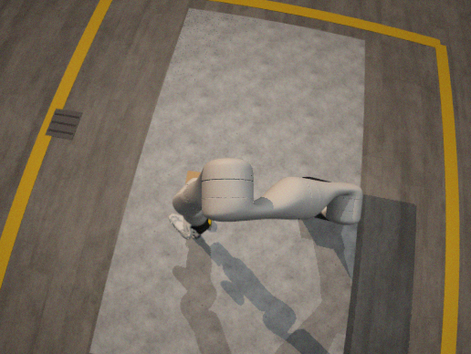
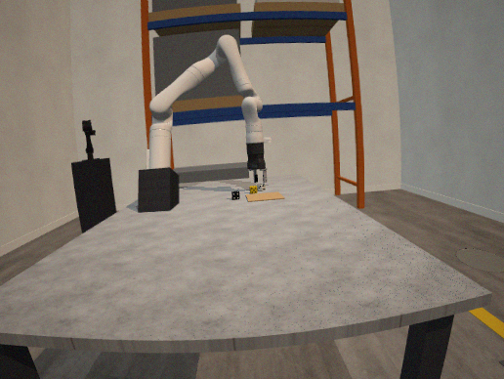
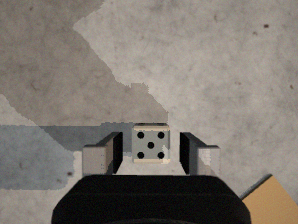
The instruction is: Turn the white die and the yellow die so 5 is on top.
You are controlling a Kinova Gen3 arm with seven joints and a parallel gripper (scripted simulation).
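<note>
The white die is 4 cm below my hand. Round my hand: tan mat: 1 cm ahead, 16 cm to the right, 5 cm below; black die: 10 cm behind, 16 cm to the right, 4 cm below; yellow die: 3 cm behind, 6 cm to the right, 4 cm below.
</note>
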